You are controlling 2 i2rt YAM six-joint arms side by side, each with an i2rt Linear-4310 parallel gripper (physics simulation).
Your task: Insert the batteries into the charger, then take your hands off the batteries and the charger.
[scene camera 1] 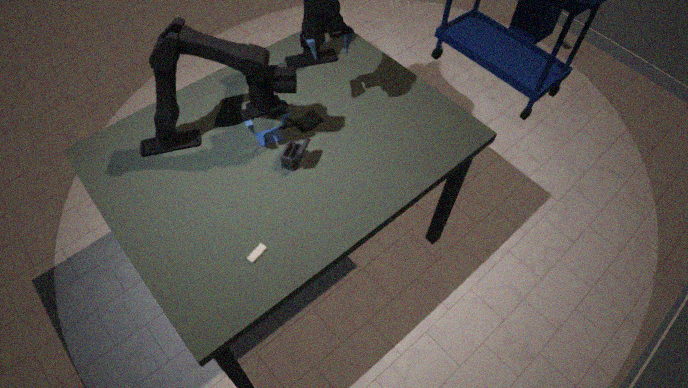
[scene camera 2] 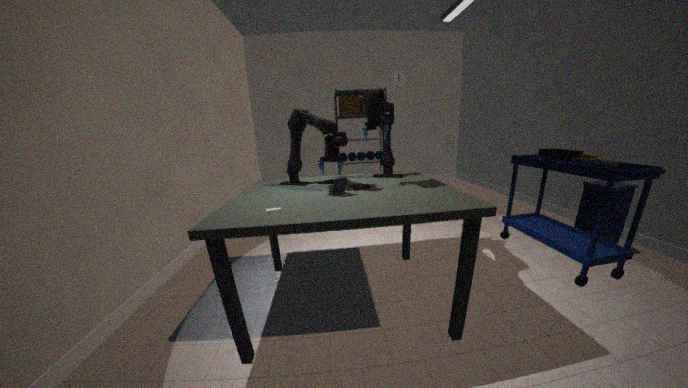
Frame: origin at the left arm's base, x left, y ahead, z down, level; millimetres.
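Seen in the pictures: left gripper, between the fingertips: [scene camera 1: 330, 56] [scene camera 2: 375, 141]; right gripper, between the fingertips: [scene camera 1: 268, 129] [scene camera 2: 331, 175]; left arm's base, origin of its link: [scene camera 1: 311, 59] [scene camera 2: 387, 176]; right arm's base, origin of its link: [scene camera 1: 171, 143] [scene camera 2: 294, 184].
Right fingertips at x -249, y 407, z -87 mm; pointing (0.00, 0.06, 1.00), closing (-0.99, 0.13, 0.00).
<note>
Offsets run from my right fingertips to a thing's top centre. "spot": to the spot under its first point. Level surfaces: height alone.
A dark block with slots and a raised side {spot: dz +61, dx +56, dy +77 mm} [scene camera 1: 292, 156] [scene camera 2: 337, 187], seemingly the charger, stands on the table {dz +87 mm} [scene camera 1: 210, 210] [scene camera 2: 320, 207]. A smaller dark object {dz +73, dx +170, dy -85 mm} [scene camera 1: 311, 120] lies behind it in shadow. A flat blue piece {dz +82, dx +7, dy -48 mm} [scene camera 1: 270, 135] lies behind and left of the block. Batteries cannot be made out separately. My right gripper [scene camera 1: 267, 121] [scene camera 2: 331, 168] is open and empty, pointing down above the table near the blue piece, apart from the block. My left gripper [scene camera 1: 329, 49] is open and empty, raised at the far end; in scene camera 2 it is partly obscured.
A small white block {dz +75, dx -121, dy +374 mm} [scene camera 1: 256, 252] [scene camera 2: 273, 209] lies toward the near left of the table. A blue cart [scene camera 1: 492, 47] [scene camera 2: 560, 237] stands on the floor at the right, apart from the table. A shelf rack with several round items stands behind the arms.
</note>
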